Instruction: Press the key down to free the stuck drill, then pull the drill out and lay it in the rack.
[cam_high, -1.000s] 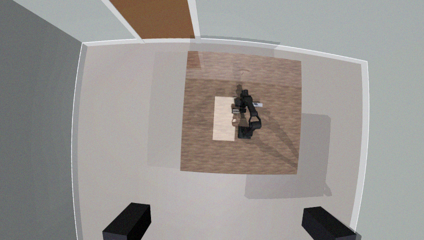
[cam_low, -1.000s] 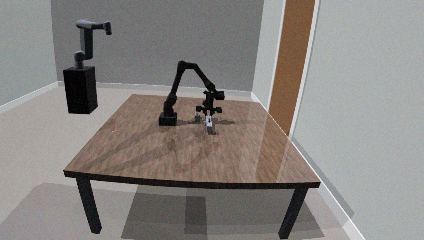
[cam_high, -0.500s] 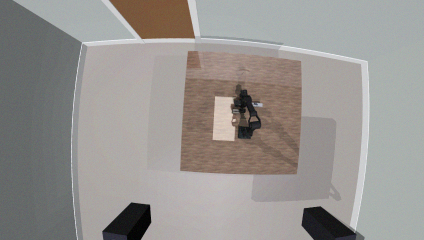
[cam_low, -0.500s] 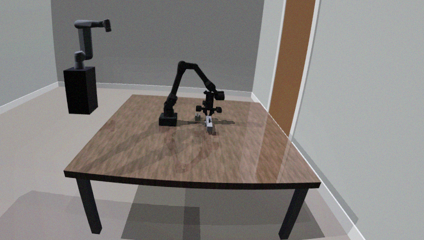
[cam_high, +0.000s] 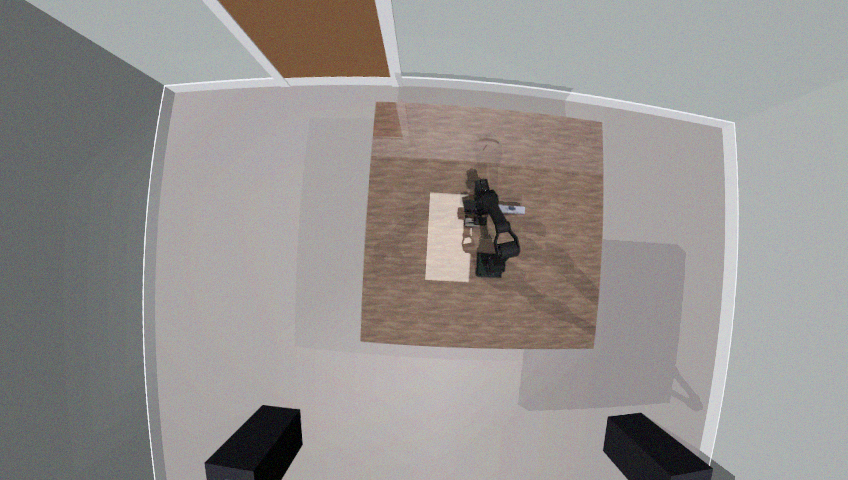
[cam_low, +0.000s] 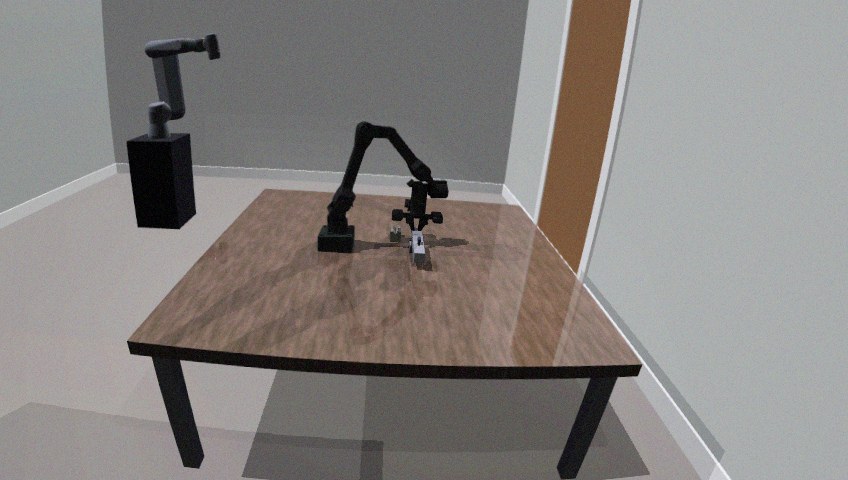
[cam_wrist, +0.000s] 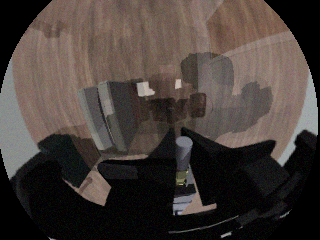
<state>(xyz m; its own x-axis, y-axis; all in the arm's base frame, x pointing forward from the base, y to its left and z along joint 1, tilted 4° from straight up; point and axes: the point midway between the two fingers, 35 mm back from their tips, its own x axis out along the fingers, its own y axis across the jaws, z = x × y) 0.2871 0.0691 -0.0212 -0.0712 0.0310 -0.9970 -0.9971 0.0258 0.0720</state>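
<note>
My gripper tip is 5 cm to the left of the drill and 3 cm below it. Also, from my gripper tip: grey slatted rack: 7 cm behind, 3 cm to the left.
</note>
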